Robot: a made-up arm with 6 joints. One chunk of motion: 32 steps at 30 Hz.
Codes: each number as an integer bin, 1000 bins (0 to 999) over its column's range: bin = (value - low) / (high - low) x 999, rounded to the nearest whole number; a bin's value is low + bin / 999 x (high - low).
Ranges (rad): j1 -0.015..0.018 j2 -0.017..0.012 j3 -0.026..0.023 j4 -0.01..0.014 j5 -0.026..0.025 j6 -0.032..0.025
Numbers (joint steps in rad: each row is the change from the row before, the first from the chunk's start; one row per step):
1: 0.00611 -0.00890 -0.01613 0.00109 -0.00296 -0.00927
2: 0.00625 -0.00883 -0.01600 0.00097 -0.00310 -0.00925
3: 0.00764 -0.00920 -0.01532 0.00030 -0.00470 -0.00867
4: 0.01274 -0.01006 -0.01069 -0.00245 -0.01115 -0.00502
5: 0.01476 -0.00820 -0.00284 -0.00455 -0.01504 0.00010
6: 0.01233 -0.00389 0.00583 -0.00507 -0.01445 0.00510
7: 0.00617 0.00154 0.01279 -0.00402 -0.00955 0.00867
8: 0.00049 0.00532 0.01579 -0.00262 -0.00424 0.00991
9: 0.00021 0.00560 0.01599 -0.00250 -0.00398 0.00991
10: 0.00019 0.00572 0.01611 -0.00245 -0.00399 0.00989
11: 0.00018 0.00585 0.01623 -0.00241 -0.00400 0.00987
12: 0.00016 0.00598 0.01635 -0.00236 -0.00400 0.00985
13: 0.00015 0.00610 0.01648 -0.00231 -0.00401 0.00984
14: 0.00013 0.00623 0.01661 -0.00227 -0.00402 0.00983
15: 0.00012 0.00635 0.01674 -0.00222 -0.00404 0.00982
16: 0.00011 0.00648 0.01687 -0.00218 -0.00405 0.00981
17: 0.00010 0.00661 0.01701 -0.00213 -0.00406 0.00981
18: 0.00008 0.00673 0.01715 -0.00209 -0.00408 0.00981
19: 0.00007 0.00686 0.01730 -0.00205 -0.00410 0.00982
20: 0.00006 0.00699 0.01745 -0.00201 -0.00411 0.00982
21: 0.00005 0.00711 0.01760 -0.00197 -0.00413 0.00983
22: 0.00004 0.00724 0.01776 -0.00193 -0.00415 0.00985
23: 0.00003 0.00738 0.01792 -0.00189 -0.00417 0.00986
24: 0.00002 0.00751 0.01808 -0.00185 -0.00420 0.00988
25: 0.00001 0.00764 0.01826 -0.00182 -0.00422 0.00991
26: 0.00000 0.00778 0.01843 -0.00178 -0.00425 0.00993
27: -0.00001 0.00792 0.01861 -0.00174 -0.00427 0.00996
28: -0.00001 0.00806 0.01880 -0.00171 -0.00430 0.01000
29: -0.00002 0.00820 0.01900 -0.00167 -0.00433 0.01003
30: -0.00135 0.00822 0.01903 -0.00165 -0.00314 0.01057
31: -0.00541 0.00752 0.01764 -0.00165 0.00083 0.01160
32: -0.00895 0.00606 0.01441 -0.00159 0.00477 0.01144
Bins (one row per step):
1: 639 279 201 462 451 398
2: 643 281 204 457 449 399
3: 685 269 218 429 417 409
4: 840 239 312 314 291 473
5: 901 303 472 227 215 563
6: 827 452 649 205 226 650
7: 641 639 791 249 322 713
8: 469 769 852 307 426 735
9: 460 779 856 312 431 735
10: 460 783 859 314 431 734
11: 460 787 861 316 431 734
12: 459 792 863 318 431 733
13: 459 796 866 320 431 733
14: 458 800 869 322 431 733
15: 458 804 871 324 430 733
16: 457 809 874 326 430 733
17: 457 813 877 328 430 733
18: 457 817 880 329 429 733
19: 456 822 883 331 429 733
20: 456 826 886 333 429 733
21: 456 831 889 334 428 733
22: 455 835 892 336 428 733
23: 455 840 895 338 428 734
24: 455 844 899 339 427 734
25: 454 849 902 340 427 735
26: 454 854 906 342 426 735
27: 454 858 909 344 426 735
28: 454 863 913 345 425 736
29: 453 868 917 347 424 737
30: 413 869 918 348 448 746
31: 290 845 890 348 526 764
32: 183 794 824 350 603 761

